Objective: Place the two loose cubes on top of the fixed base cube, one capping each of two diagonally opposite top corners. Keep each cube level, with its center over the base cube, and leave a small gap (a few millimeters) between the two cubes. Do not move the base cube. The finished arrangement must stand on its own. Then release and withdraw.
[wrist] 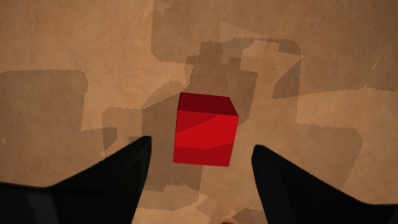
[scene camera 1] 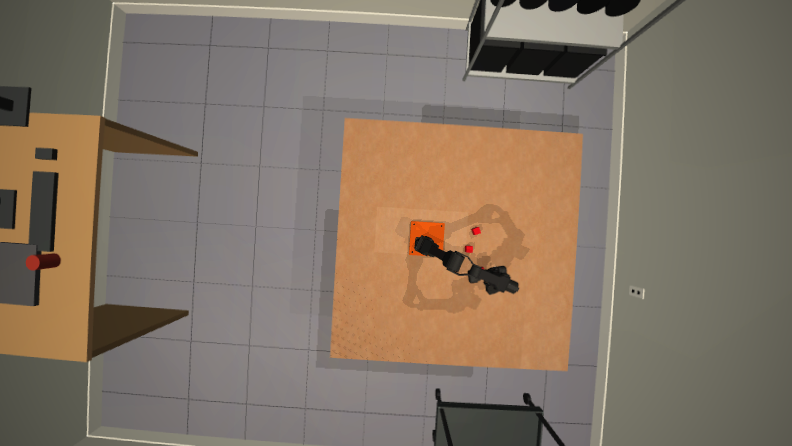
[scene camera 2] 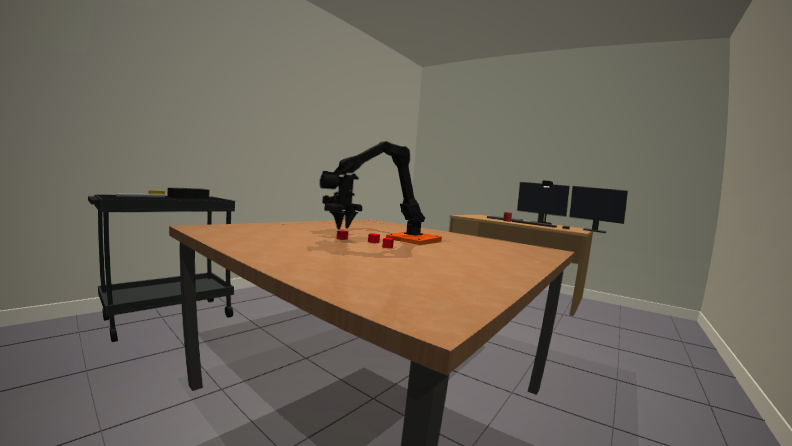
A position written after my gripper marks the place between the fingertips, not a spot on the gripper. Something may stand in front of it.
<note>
My gripper [scene camera 2: 342,229] is open and holds nothing. Also in view: a cube [wrist: 206,125].
My gripper also shows in the wrist view [wrist: 203,148].
</note>
